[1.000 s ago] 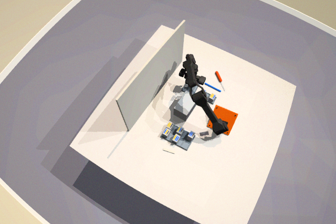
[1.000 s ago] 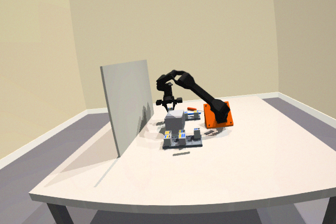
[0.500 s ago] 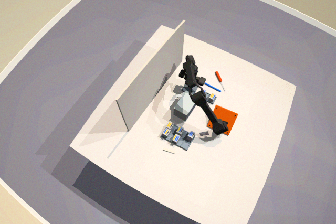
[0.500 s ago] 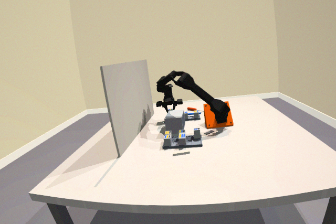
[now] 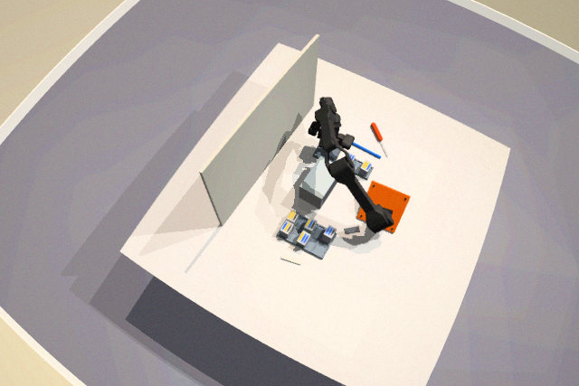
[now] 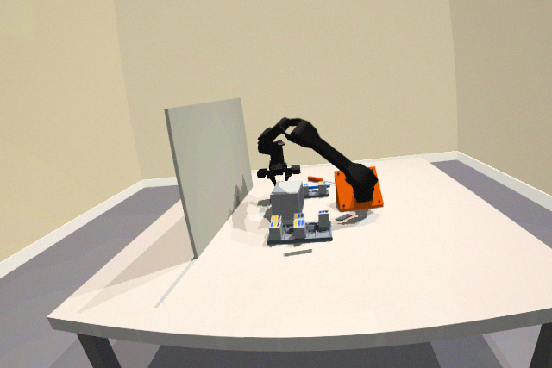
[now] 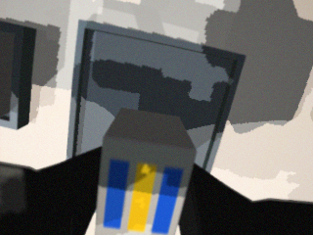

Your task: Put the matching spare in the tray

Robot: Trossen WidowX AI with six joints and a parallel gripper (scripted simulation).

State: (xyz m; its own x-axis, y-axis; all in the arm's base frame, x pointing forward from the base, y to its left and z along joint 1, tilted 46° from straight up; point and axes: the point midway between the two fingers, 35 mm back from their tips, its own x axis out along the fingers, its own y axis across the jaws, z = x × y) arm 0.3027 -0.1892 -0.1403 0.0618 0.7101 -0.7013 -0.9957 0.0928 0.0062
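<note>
My gripper tip is now 20 mm above the shallow grey tray. From my gripper tip the other things lie so: blue marker pen: 160 mm behind, 50 mm to the right, 20 mm below; grey unit: 20 mm behind, 200 mm to the left, 20 mm above; grey holder: 140 mm behind, 40 mm to the left, 20 mm below.
</note>
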